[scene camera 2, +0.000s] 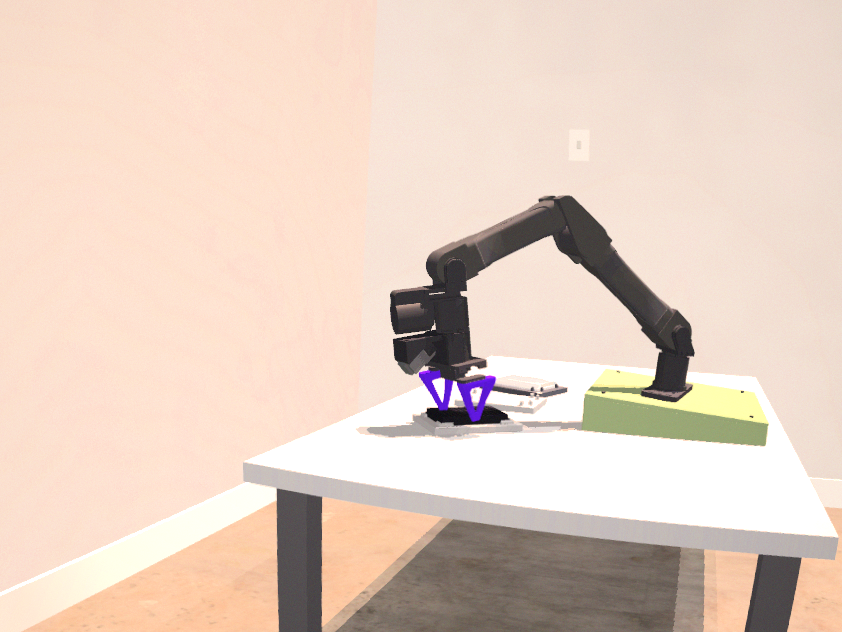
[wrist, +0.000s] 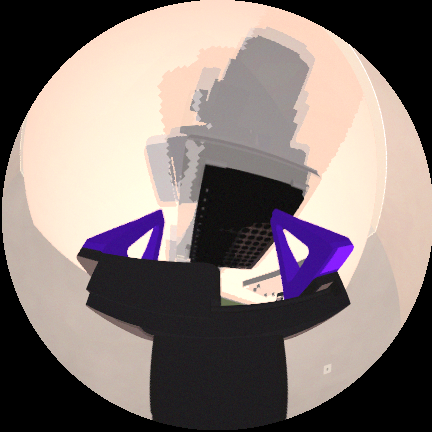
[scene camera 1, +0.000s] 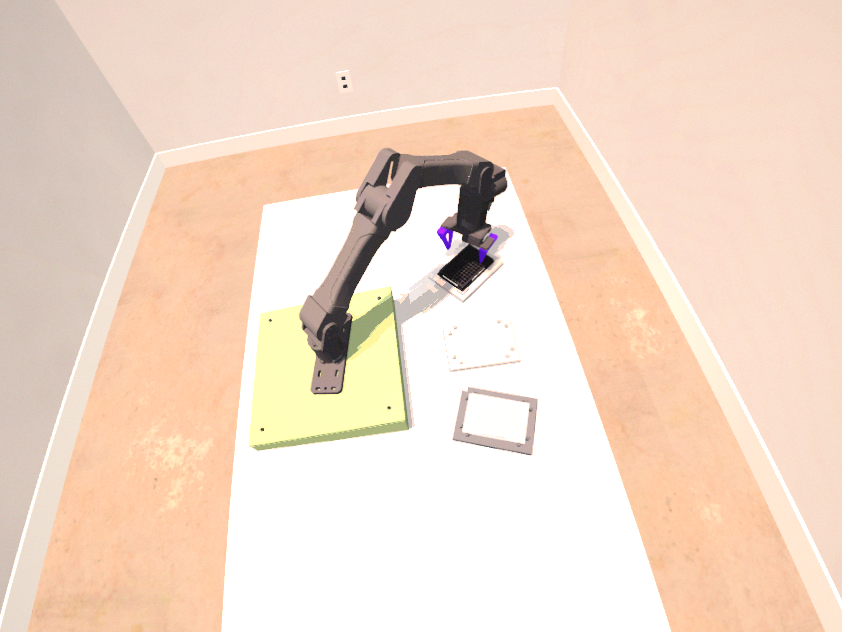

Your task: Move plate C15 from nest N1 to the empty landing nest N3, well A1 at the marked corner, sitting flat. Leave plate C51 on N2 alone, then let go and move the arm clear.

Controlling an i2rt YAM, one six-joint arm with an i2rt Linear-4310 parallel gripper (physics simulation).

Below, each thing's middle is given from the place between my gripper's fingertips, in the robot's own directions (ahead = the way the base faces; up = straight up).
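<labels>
Black perforated plate (scene camera 1: 461,271): 4 cm to the right of my hand, 1 cm below it.
</labels>
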